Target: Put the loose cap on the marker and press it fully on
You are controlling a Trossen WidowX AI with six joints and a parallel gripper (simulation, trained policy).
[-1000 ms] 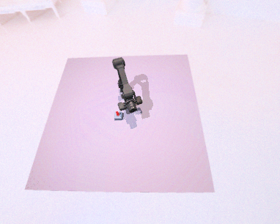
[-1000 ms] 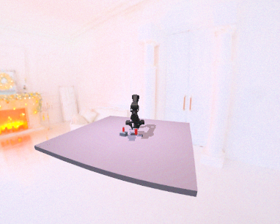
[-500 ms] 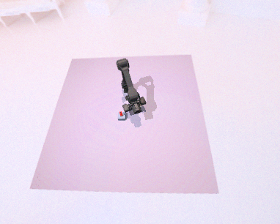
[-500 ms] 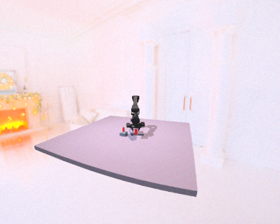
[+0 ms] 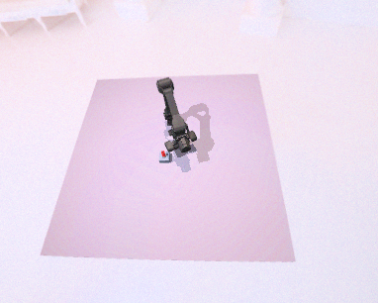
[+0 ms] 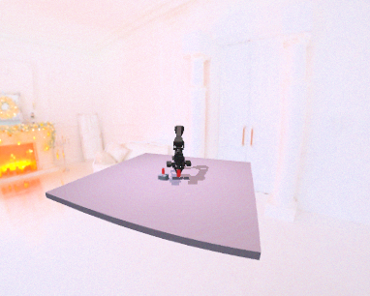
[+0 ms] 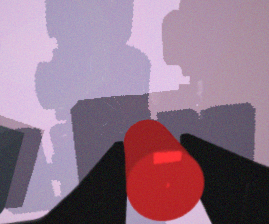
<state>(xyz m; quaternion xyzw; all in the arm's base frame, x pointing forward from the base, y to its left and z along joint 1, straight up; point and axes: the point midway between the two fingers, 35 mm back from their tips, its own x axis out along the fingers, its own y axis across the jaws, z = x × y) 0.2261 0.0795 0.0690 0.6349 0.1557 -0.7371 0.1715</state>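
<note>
Now: the holder block 6 cm ahead of my gripper tip, 10 cm to the right of it and 2 cm below it. Round my gripper tip: red cap (1 cm ahead).
</note>
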